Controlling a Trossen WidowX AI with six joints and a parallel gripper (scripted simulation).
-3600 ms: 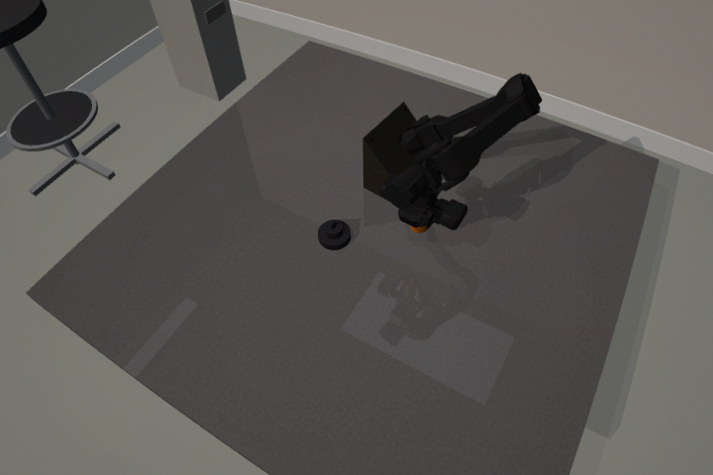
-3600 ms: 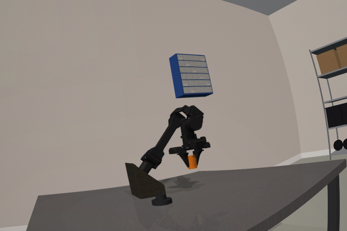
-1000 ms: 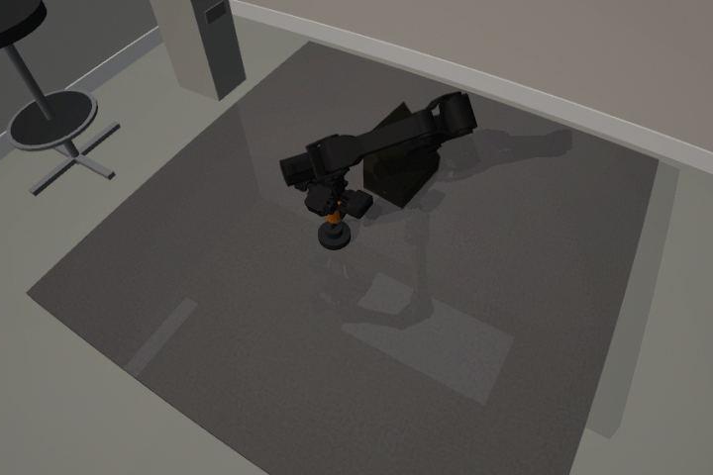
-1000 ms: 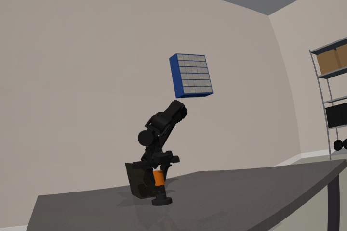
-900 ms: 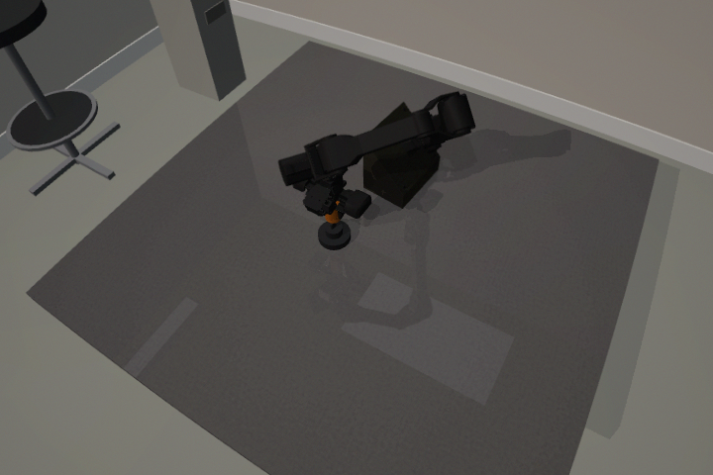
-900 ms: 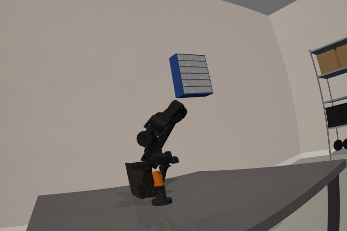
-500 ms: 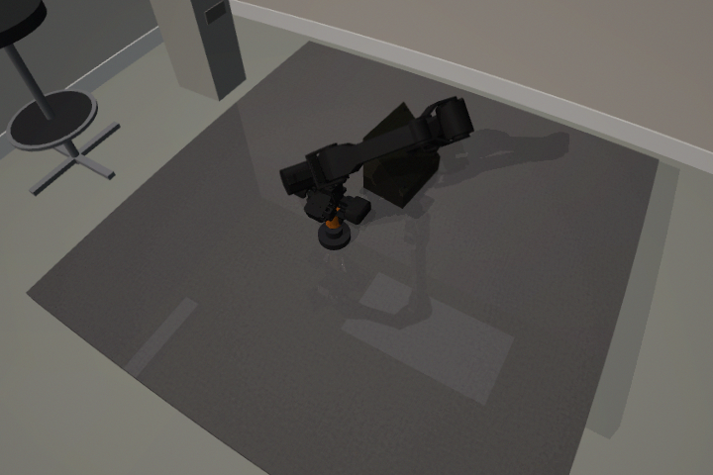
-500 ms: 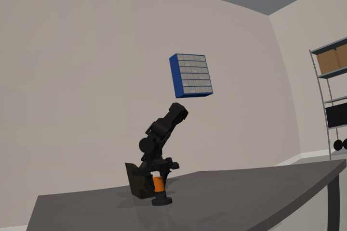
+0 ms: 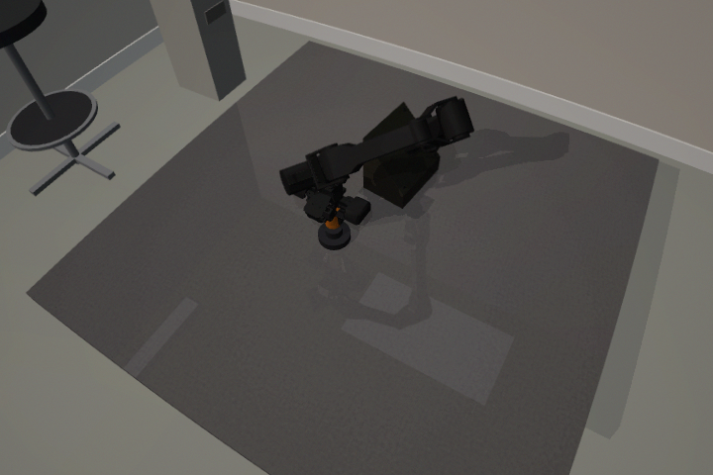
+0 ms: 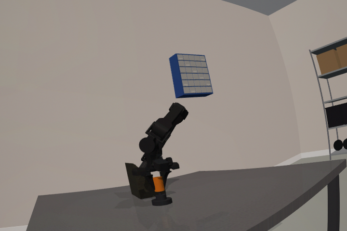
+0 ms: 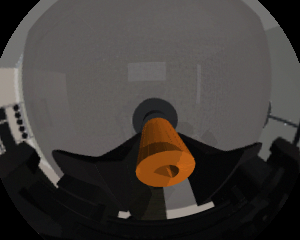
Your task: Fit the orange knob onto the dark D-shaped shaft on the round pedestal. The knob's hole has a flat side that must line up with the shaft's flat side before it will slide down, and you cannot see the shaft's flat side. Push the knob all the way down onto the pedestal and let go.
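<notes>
Right now the orange knob is 20 mm above my gripper tip. Round my gripper tip: pedestal 40 mm below.
</notes>
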